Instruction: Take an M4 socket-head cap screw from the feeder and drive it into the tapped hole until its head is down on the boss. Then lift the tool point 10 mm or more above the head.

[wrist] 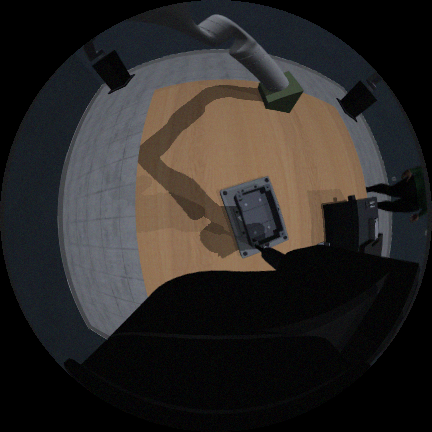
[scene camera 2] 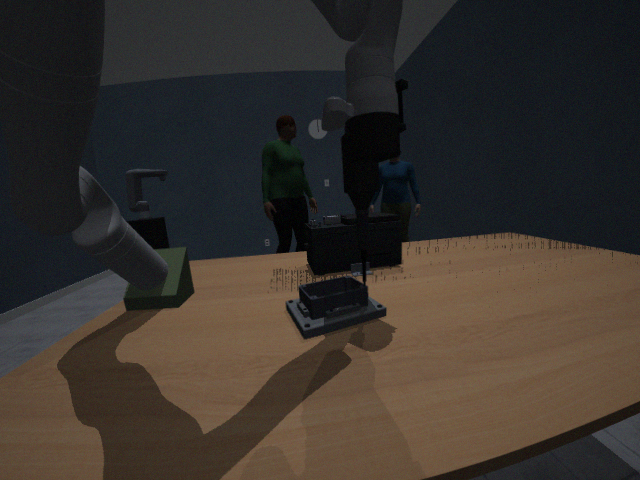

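My screwdriver (scene camera 2: 364, 282) (wrist: 257, 245) is the tool at the gripper's place. It points straight down, with its thin tip at the right rear corner of the dark open-topped housing (scene camera 2: 341, 301) (wrist: 275, 212) in the scene view. In the wrist view the tip overlaps the housing's lower corner. Whether it touches the boss there, and whether a screw is on the bit, is too small and dark to tell. The housing sits on a grey base plate (scene camera 2: 336, 323) (wrist: 230, 200). The black feeder box (scene camera 2: 330, 250) (wrist: 341, 225) stands behind it. The tapped hole cannot be made out.
A green block (scene camera 2: 178, 279) (wrist: 285, 102) stands at the table's left side in the scene view, under a grey arm base (scene camera 2: 129, 253) (wrist: 265, 67). Two people (scene camera 2: 285, 170) (scene camera 2: 397, 180) stand behind the wooden table (scene camera 2: 491, 335) (wrist: 200, 130). Arm shadows cross the table.
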